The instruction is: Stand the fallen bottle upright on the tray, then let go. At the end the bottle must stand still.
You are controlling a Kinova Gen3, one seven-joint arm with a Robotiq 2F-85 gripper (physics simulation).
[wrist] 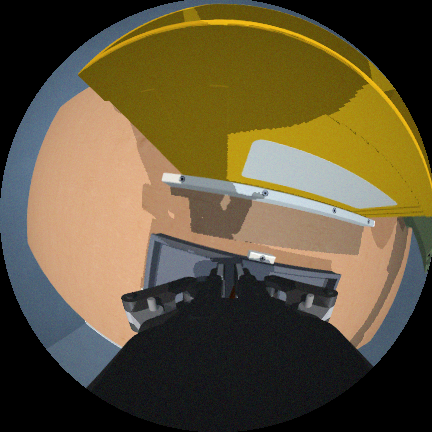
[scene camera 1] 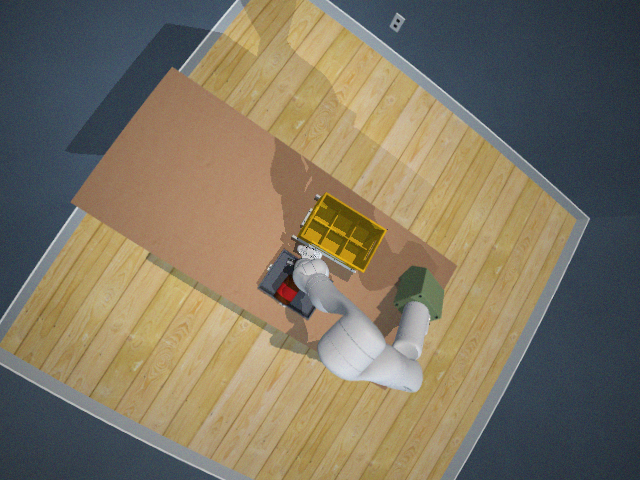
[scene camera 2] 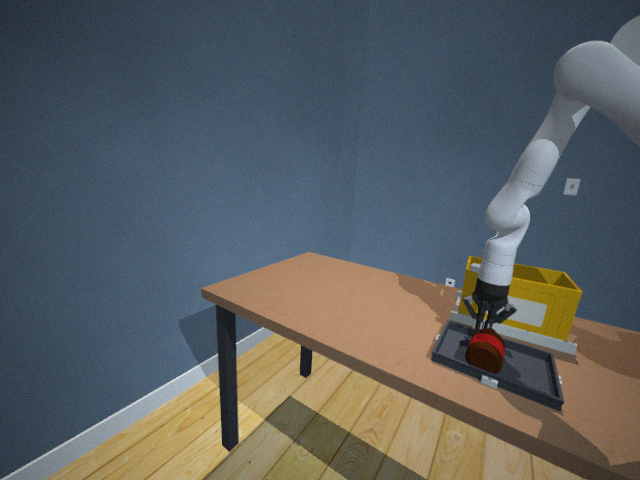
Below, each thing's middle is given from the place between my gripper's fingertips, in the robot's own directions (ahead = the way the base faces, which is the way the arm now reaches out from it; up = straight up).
Now: hand 50 mm past the dark grey tray [scene camera 1: 279, 271], 70 mm to the right of it and 10 mm above it. The rest, counted from my hand: pale rail [scene camera 2: 568, 347]: 40 mm behind, 100 mm to the right, 10 mm below; bottle [scene camera 2: 486, 349]: 30 mm behind, 80 mm to the left, 20 mm above; yellow divided bin [scene camera 1: 333, 227]: 20 mm behind, 200 mm to the right, 60 mm above.
